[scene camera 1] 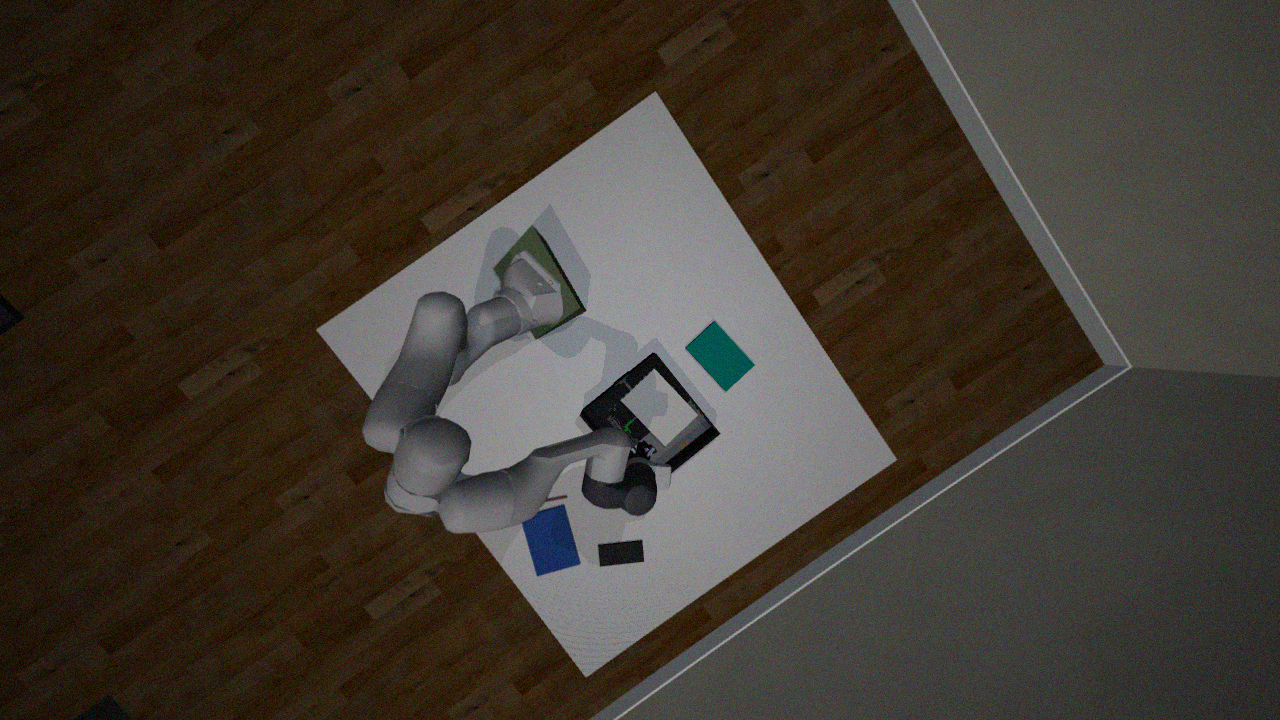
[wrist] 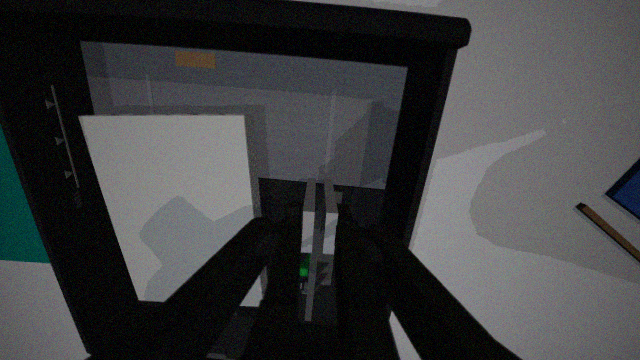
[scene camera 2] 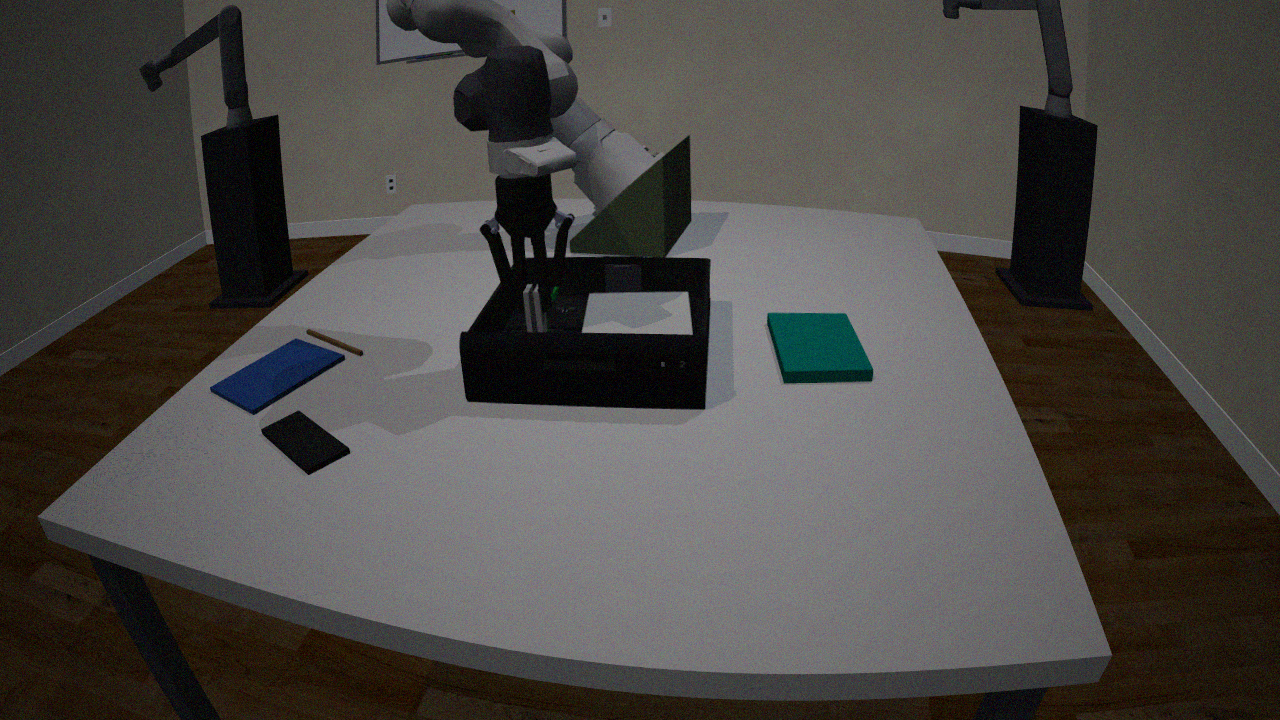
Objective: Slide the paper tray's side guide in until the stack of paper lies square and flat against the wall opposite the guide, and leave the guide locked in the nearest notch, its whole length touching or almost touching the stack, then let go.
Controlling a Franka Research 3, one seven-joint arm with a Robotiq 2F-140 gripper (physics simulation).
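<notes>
The black paper tray [scene camera 1: 684,392] [scene camera 2: 501,371] [wrist: 250,15] stands on the table. The white paper stack [scene camera 1: 660,407] [scene camera 2: 637,313] [wrist: 170,165] lies flat inside, along the left wall in the wrist view. The side guide [wrist: 310,300] is a thin upright grey plate right of the stack there, with a clear gap between them. A small green part [wrist: 304,271] shows beside its base. My gripper [scene camera 2: 534,308] [wrist: 318,193] points down into the tray, its two light pads close together with the guide's plate between them, so it is shut on the guide. The notches are hidden.
A teal book [scene camera 1: 719,356] [scene camera 2: 819,347] lies on the table beside the tray's paper side. On the other side lie a blue book [scene camera 1: 550,540] [scene camera 2: 277,374], a black phone-like slab [scene camera 1: 621,552] [scene camera 2: 305,441] and a brown stick [scene camera 2: 334,342] [wrist: 607,227]. A green wedge [scene camera 2: 640,210] stands behind.
</notes>
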